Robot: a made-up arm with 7 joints.
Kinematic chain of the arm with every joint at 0, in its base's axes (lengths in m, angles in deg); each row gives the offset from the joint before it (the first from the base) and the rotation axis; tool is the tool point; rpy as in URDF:
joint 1: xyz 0 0 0 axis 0.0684 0.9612 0.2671
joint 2: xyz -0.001 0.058 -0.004 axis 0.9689 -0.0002 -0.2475
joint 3: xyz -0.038 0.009 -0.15 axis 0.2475 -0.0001 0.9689
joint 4: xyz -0.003 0 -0.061 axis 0.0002 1 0
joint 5: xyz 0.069 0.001 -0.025 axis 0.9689 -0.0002 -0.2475
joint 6: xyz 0.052 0 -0.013 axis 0.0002 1 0
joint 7: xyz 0.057 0 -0.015 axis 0.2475 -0.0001 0.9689
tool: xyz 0 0 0 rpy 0 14.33 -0.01
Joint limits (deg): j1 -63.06..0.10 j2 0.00..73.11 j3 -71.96..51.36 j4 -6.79..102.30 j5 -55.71..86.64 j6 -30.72..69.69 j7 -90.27..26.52
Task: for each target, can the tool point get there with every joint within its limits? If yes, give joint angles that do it. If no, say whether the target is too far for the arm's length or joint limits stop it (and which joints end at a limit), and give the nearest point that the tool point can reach.
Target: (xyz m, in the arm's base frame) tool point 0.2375 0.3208 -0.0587
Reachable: yes | joints -30.98 59.14 16.72 22.57 10.09 14.82 3.33
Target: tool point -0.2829 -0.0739 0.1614
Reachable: no: joint limits stop it (at a limit: joint 1, joint 2, joint 3, joint 4, joint 6) | nearest point -0.0094 -0.1174 -0.1886 | short by 0.446 m
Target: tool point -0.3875 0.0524 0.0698
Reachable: no: joint limits stop it (at a limit: joint 1, joint 2, joint 4, joint 6) | nearest point -0.1640 0.0641 -0.3179 | short by 0.448 m
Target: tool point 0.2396 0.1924 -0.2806
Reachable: yes | joints -45.82 22.70 23.81 64.15 6.59 57.20 -67.20
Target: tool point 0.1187 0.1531 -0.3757
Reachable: yes | joints -26.16 19.71 -58.24 79.22 -42.06 -4.30 -4.15
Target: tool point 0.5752 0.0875 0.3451
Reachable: no: too far | nearest point 0.2931 0.1652 0.0662 | short by 0.404 m
